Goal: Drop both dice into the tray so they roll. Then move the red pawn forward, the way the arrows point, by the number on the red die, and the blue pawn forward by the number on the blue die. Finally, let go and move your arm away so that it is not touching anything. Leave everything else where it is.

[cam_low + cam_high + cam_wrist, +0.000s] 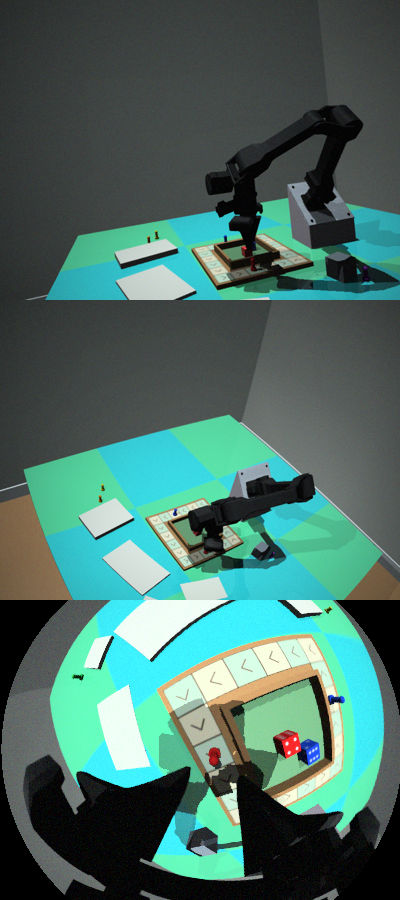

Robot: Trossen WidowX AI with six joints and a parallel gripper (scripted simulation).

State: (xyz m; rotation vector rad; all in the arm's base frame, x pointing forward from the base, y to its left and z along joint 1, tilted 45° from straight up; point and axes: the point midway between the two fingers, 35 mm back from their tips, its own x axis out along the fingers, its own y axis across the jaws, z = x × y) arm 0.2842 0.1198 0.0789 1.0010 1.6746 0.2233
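Right now my gripper tip is 5 cm above the red pawn. Round my gripper tip: purple pawn: 24 cm behind, 14 cm to the left, 6 cm below; grey cube: 20 cm behind, 10 cm to the left, 5 cm below; blue pawn: 22 cm to the right, 5 cm below, 2 cm ahead.
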